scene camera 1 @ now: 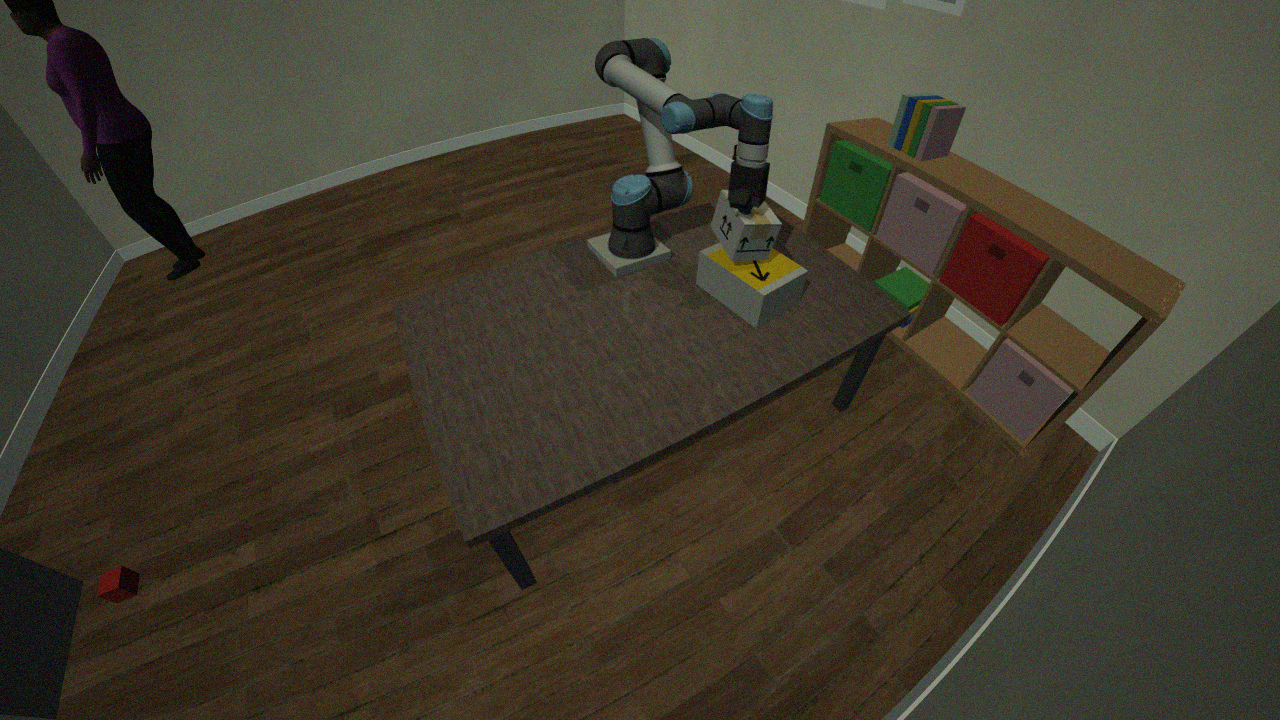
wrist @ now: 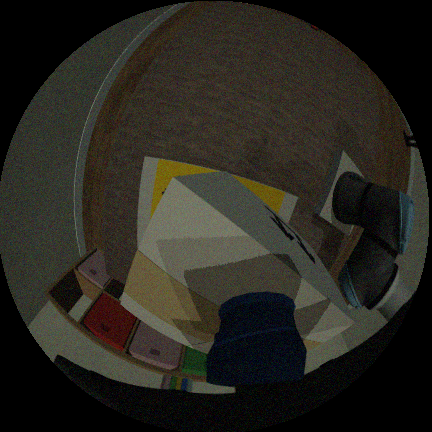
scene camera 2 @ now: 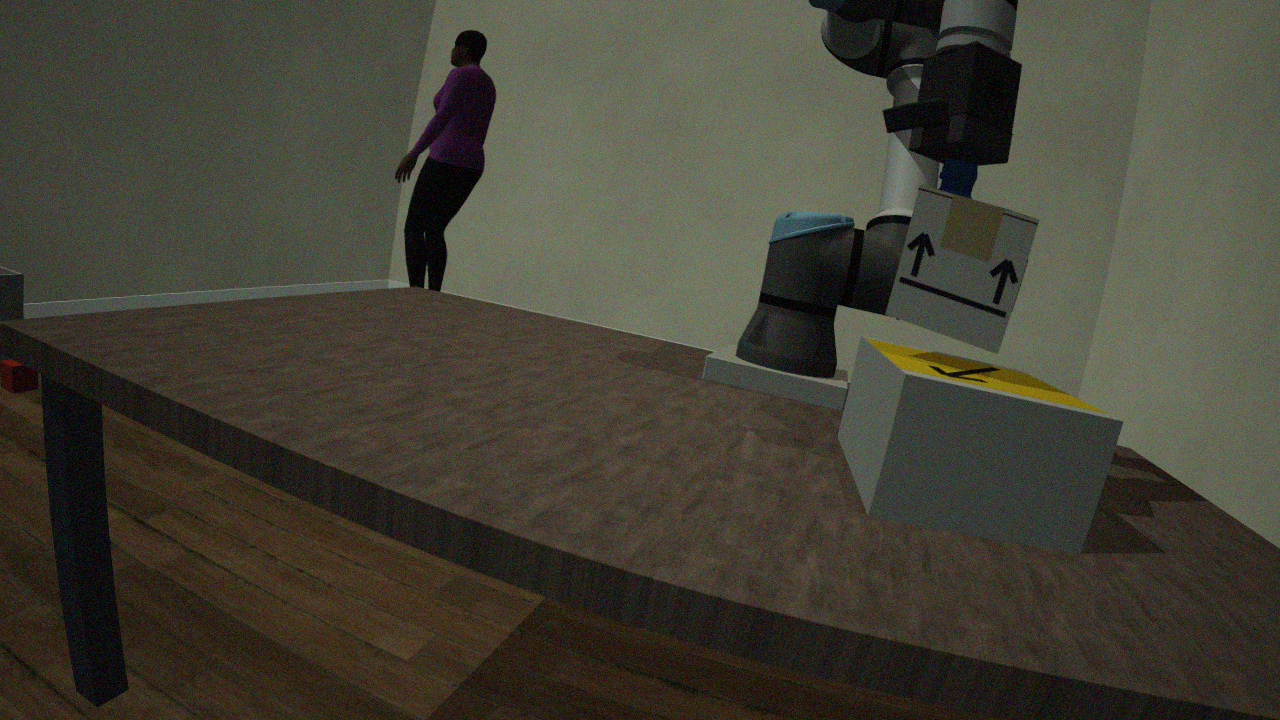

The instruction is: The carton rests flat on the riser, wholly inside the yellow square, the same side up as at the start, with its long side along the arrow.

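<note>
The white carton (scene camera 1: 747,240) (scene camera 2: 962,277) (wrist: 175,215) hangs from my suction cup (scene camera 1: 745,211) (scene camera 2: 957,179) (wrist: 260,340), which is on its top face. The carton is tilted; in the scene camera 2 view its lower edge slopes down to the right, with a small gap above the grey riser (scene camera 1: 733,291) (scene camera 2: 993,465) (wrist: 145,195). Its printed arrows point up. It hides the back part of the yellow square (scene camera 1: 784,268) (scene camera 2: 1029,381) (wrist: 170,169). The black arrow (scene camera 1: 760,272) (scene camera 2: 964,372) shows in front of it. I cannot tell exactly how the long side lies to the arrow.
The riser stands on the brown table (scene camera 1: 581,376) (scene camera 2: 537,429), beside the arm's base plate (scene camera 1: 631,259) (scene camera 2: 774,382). A shelf unit (scene camera 1: 1056,219) with coloured boxes stands beyond the table. A person (scene camera 1: 102,116) (scene camera 2: 460,116) stands away from the table. A red cube (scene camera 1: 118,583) lies on the floor.
</note>
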